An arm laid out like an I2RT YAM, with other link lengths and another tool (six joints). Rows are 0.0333 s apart.
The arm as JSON. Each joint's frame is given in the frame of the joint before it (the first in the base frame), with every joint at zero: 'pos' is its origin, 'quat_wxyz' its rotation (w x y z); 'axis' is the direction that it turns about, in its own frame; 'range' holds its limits. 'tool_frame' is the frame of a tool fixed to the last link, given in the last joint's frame.
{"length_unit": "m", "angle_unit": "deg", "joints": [
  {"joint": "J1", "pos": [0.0, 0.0, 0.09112], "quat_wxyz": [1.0, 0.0, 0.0, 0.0], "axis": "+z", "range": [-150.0, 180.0]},
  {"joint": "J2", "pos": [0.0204, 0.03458, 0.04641], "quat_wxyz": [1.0, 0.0, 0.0, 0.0], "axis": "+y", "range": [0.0, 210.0]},
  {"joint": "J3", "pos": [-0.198, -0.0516, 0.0], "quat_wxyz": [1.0, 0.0, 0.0, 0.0], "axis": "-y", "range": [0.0, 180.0]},
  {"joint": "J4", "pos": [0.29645, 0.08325, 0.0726], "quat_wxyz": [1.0, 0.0, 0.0, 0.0], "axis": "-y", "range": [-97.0, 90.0]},
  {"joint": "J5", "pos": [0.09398, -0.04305, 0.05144], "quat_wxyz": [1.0, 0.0, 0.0, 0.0], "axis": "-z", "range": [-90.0, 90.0]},
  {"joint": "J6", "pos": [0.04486, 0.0, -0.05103], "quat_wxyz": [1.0, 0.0, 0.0, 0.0], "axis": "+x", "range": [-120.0, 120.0]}
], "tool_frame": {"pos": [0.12, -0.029, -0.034], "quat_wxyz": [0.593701, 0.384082, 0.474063, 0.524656]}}
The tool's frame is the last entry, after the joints.
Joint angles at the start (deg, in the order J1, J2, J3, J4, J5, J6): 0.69 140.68 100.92 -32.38 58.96 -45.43
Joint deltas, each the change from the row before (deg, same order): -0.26 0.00 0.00 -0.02 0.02 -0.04; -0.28 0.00 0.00 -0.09 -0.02 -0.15; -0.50 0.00 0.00 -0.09 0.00 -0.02; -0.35 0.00 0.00 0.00 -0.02 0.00; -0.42 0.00 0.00 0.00 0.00 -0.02; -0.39 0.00 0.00 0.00 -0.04 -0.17; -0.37 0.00 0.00 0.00 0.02 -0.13; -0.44 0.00 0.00 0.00 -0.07 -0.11; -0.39 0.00 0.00 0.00 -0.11 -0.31; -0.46 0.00 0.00 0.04 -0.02 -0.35; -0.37 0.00 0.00 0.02 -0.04 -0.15; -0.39 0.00 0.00 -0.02 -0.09 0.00
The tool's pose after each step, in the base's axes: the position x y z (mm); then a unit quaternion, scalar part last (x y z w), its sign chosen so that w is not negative. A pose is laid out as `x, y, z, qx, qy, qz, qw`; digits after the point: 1 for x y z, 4 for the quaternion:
489.4, -137.4, -5.6, 0.2916, 0.8456, -0.3137, 0.3185
488.7, -139.8, -5.7, 0.2925, 0.8457, -0.3149, 0.3164
487.2, -144.0, -5.7, 0.2958, 0.8447, -0.3165, 0.3143
486.4, -147.0, -5.8, 0.2984, 0.8439, -0.3173, 0.3133
485.3, -150.6, -5.8, 0.3013, 0.8429, -0.3185, 0.3120
484.4, -153.8, -5.9, 0.3031, 0.8425, -0.3196, 0.3101
483.5, -157.0, -5.8, 0.3050, 0.8419, -0.3210, 0.3085
482.4, -160.6, -5.9, 0.3076, 0.8413, -0.3218, 0.3066
481.6, -163.9, -6.1, 0.3085, 0.8417, -0.3226, 0.3040
480.7, -167.7, -6.1, 0.3098, 0.8415, -0.3242, 0.3013
479.8, -170.8, -6.1, 0.3116, 0.8411, -0.3250, 0.2997
478.6, -174.0, -6.4, 0.3144, 0.8404, -0.3254, 0.2983

